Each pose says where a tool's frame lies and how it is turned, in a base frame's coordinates. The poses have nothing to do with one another.
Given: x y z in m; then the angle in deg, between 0 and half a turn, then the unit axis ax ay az.
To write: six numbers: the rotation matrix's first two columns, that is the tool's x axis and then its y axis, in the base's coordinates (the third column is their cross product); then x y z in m. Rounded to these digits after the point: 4 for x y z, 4 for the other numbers.
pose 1, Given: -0.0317, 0.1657, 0.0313, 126.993, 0.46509, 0.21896, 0.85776
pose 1, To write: -0.2553, 0.8482, 0.4641, -0.5220, -0.5249, 0.6723, -0.0317, 0.1657, 0.0313
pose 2, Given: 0.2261, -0.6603, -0.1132, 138.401, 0.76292, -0.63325, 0.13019
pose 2, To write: 0.2695, -0.7580, 0.5940, -0.9308, -0.0469, 0.3624, 0.2261, -0.6603, -0.1132
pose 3, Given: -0.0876, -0.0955, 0.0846, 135.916, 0.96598, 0.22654, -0.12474
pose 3, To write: 0.8851, 0.2892, -0.3647, 0.4628, -0.6301, 0.6235, -0.0876, -0.0955, 0.0846
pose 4, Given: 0.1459, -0.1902, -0.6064, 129.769, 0.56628, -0.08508, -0.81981
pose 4, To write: -0.1139, -0.7091, -0.6958, 0.5511, -0.6278, 0.5496, 0.1459, -0.1902, -0.6064
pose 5, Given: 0.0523, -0.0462, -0.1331, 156.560, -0.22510, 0.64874, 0.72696
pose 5, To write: -0.8203, 0.0092, -0.5718, -0.5692, -0.1105, 0.8148, 0.0523, -0.0462, -0.1331
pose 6, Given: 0.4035, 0.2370, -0.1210, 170.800, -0.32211, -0.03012, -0.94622
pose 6, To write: -0.7810, -0.1320, 0.6105, 0.1706, -0.9853, 0.0051, 0.4035, 0.2370, -0.1210
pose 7, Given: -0.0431, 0.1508, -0.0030, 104.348, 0.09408, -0.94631, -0.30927
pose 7, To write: -0.2368, -0.4107, 0.8805, 0.1885, 0.8696, 0.4563, -0.0431, 0.1508, -0.0030
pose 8, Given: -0.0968, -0.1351, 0.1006, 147.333, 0.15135, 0.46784, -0.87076
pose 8, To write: -0.7996, -0.3396, -0.4953, 0.6004, -0.4387, -0.6686, -0.0968, -0.1351, 0.1006
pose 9, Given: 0.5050, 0.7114, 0.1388, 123.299, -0.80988, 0.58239, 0.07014
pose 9, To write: 0.4670, -0.6720, -0.5748, -0.7892, -0.0236, -0.6136, 0.5050, 0.7114, 0.1388
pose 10, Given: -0.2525, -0.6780, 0.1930, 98.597, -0.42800, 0.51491, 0.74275
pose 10, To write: 0.0611, 0.4811, -0.8745, -0.9877, 0.1553, 0.0164, -0.2525, -0.6780, 0.1930
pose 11, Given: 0.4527, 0.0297, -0.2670, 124.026, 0.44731, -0.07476, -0.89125
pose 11, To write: -0.2475, -0.7908, -0.5598, 0.6865, -0.5509, 0.4746, 0.4527, 0.0297, -0.2670
